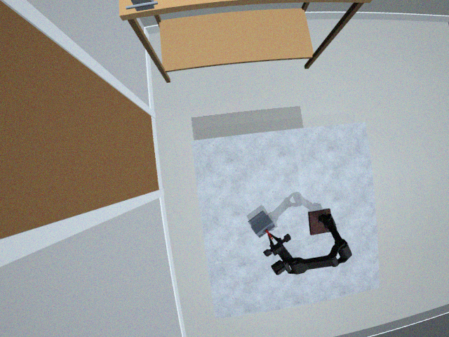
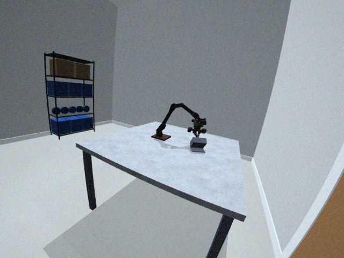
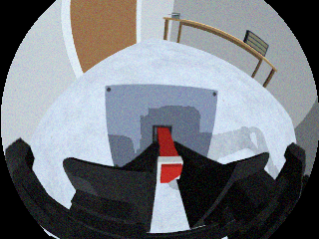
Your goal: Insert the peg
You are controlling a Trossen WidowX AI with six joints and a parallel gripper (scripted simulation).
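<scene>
Right now my gripper tip is 30 mm short of the grey sloped panel, 30 mm to the left of it and 40 mm above it. From my gripper tip the other things lie so: red peg: 10 mm behind, 10 mm to the left, 10 mm above.
</scene>
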